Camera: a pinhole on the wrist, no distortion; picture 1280 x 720 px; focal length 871.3 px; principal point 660.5 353.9 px. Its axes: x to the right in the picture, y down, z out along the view. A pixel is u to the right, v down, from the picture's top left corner.
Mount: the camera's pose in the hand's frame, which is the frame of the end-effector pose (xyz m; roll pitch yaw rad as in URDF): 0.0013 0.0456 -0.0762 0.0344 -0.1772 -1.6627
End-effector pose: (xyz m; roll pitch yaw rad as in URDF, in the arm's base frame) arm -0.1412 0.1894 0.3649 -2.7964 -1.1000 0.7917
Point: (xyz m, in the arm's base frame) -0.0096 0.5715 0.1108
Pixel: 927 291
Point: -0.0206 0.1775 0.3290
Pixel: 346 350
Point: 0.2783 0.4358 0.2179
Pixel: 406 482
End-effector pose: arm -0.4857 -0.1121 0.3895 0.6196 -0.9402 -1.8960
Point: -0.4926 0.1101 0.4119
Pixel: 858 39
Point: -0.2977 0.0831 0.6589
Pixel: 135 507
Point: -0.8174 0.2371 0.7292
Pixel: 1053 613
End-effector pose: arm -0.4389 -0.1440 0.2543 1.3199 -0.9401 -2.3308
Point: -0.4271 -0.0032 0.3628
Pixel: 471 441
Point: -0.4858 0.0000 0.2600
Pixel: 909 232
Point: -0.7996 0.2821 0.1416
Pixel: 1146 216
